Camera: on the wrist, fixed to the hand. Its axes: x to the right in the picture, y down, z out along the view.
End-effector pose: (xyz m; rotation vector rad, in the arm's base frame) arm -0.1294 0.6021 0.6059 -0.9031 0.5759 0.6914
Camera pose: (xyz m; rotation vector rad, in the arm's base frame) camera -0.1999 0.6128 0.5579 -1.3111 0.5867 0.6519
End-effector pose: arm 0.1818 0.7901 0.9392 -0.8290 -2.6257 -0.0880
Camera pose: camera 0.2432 0.8479 0.9556 -0.7822 -2.5058 -0.6194
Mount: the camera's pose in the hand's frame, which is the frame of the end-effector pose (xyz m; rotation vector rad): -0.0087 0.0814 -0.0261 -0.3430 0.1798 -0.0788
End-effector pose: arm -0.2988 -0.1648 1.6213 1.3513 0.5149 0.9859
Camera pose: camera -0.3476 -0.1634 1.6920 0.9360 0.5032 1.0812
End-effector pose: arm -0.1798 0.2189 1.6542 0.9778 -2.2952 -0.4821
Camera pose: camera -0.2011 0.2769 1.7139 0.9012 -1.9386 -0.7597
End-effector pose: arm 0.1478 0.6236 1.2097 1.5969 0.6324 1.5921
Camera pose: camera 0.1072 0.5746 1.2674 1.1748 0.4772 1.6929
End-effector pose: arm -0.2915 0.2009 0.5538 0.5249 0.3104 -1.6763
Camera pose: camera -0.2065 0.2068 0.5431 0.4093 0.7433 -1.6093
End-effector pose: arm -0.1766 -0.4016 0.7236 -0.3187 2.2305 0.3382
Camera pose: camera -0.2173 -0.3338 0.7573 -0.6397 2.3228 0.6747
